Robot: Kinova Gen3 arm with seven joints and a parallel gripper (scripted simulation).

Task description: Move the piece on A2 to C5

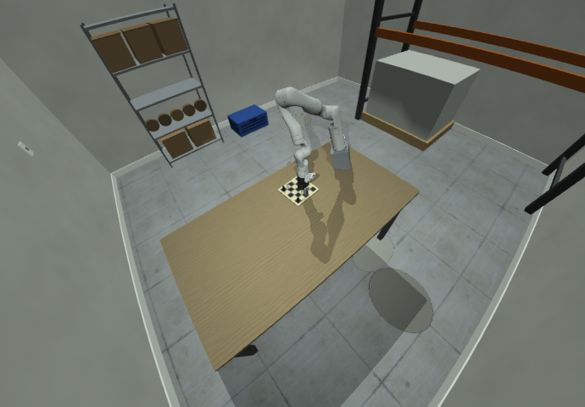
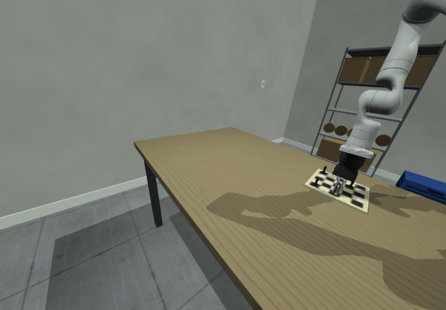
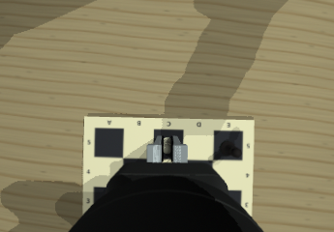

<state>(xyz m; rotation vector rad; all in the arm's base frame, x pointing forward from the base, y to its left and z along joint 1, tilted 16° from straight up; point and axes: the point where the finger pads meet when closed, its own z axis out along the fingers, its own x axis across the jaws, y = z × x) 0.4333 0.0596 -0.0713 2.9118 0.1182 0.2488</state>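
Right now my hand is 10 mm above the light piece. From my hand the other things lie so: small chessboard: 10 mm ahead, 80 mm to the right, 30 mm below.
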